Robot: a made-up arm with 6 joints. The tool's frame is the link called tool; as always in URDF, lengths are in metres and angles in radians. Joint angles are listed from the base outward.
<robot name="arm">
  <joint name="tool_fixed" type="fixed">
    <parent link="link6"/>
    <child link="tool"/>
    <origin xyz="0 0 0" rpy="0 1.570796 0"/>
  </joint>
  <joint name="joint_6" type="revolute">
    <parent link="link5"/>
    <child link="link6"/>
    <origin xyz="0 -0.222 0" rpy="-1.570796 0 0"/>
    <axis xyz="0 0 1"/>
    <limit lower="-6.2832" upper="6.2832"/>
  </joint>
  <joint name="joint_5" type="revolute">
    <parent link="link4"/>
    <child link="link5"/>
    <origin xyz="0 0 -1.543" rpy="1.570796 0 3.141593"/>
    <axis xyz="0 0 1"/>
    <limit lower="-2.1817" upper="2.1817"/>
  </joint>
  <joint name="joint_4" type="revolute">
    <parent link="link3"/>
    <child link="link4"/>
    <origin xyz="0 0.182 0" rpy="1.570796 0 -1.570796"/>
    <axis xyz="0 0 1"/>
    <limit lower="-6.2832" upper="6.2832"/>
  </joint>
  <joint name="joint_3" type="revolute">
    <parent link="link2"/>
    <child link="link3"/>
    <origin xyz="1.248 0 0" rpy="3.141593 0 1.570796"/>
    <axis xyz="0 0 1"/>
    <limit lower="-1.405" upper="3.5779"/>
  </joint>
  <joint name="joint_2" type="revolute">
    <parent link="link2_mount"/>
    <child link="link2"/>
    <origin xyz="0.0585 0 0" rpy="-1.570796 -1.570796 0"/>
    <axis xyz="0 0 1"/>
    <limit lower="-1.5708" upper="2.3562"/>
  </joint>
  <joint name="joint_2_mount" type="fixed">
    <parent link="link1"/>
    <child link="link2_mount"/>
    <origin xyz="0.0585 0 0"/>
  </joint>
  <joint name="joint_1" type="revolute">
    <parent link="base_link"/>
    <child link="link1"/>
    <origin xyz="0 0 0.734"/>
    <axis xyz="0 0 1"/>
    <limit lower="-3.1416" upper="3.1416"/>
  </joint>
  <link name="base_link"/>
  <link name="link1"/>
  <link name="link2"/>
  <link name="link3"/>
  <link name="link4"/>
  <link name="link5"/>
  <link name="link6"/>
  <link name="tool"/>
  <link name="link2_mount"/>
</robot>
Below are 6 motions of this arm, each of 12 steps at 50 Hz.
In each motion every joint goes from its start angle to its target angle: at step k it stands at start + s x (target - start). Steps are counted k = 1, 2, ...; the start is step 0. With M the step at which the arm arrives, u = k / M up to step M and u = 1 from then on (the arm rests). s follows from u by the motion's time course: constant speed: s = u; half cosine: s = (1 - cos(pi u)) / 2; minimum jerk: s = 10 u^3 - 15 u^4 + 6 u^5.
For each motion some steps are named. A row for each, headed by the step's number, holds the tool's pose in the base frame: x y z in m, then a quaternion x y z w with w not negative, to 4 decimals.
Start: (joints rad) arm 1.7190 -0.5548 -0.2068 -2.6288 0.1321 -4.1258
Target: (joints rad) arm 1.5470 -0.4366 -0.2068 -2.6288 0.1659 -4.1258
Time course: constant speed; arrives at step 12
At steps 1, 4, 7, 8, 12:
1: -0.1298 1.0737 2.5332 0.2425 0.1033 0.7222 0.6395
4: -0.0874 1.1312 2.5023 0.2320 0.1100 0.7053 0.6607
7: -0.0403 1.1859 2.4699 0.2218 0.1170 0.6876 0.6814
8: -0.0236 1.2034 2.4587 0.2185 0.1195 0.6816 0.6881
12: 0.0482 1.2699 2.4124 0.2055 0.1297 0.6564 0.7142

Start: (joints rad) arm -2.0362 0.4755 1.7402 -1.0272 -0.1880 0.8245
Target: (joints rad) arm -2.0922 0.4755 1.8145 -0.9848 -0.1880 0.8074
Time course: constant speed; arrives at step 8
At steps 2, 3, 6, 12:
2: -0.4457 -0.9338 3.5778 -0.4504 -0.3128 -0.6463 0.5307
3: -0.4449 -0.9165 3.5809 -0.4556 -0.3117 -0.6467 0.5264
6: -0.4410 -0.8649 3.5892 -0.4709 -0.3082 -0.6477 0.5135
12: -0.4373 -0.8306 3.5941 -0.4810 -0.3058 -0.6483 0.5049

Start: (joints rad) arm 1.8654 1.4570 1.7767 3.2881 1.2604 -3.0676
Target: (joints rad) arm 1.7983 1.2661 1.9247 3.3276 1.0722 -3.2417
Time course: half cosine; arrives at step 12
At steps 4, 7, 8, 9, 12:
4: -0.7499 2.7476 1.5509 -0.3547 0.1826 0.7004 0.5919
7: -0.6529 2.6696 1.8397 -0.2599 0.1503 0.7098 0.6372
8: -0.6213 2.6372 1.9291 -0.2290 0.1394 0.7117 0.6493
9: -0.5940 2.6064 2.0049 -0.2023 0.1299 0.7129 0.6588
12: -0.5553 2.5583 2.1101 -0.1641 0.1159 0.7139 0.6708

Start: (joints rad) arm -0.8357 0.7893 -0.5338 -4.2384 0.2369 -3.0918
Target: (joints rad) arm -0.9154 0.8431 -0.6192 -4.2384 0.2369 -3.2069
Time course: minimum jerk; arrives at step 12
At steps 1, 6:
1: 1.0980 -1.1462 -0.0540 0.6404 0.3795 -0.4834 0.4607
6: 0.9923 -1.1172 -0.1141 0.6603 0.3753 -0.5076 0.4069

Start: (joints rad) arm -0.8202 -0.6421 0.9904 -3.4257 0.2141 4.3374
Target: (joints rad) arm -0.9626 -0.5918 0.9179 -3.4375 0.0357 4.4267
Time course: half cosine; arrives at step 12
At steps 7, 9, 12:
7: -0.4438 0.5812 3.5227 -0.5793 -0.3795 -0.5566 0.4588
9: -0.3966 0.5518 3.5348 -0.5853 -0.3692 -0.5713 0.4412
12: -0.3670 0.5311 3.5420 -0.5890 -0.3623 -0.5808 0.4295

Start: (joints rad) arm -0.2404 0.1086 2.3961 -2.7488 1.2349 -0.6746
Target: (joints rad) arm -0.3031 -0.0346 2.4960 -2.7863 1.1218 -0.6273
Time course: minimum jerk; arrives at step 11
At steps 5, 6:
5: -0.9861 0.1905 3.0994 -0.7485 0.0951 -0.6188 0.2188
6: -1.0595 0.2243 3.0528 -0.7343 0.0883 -0.6409 0.2054

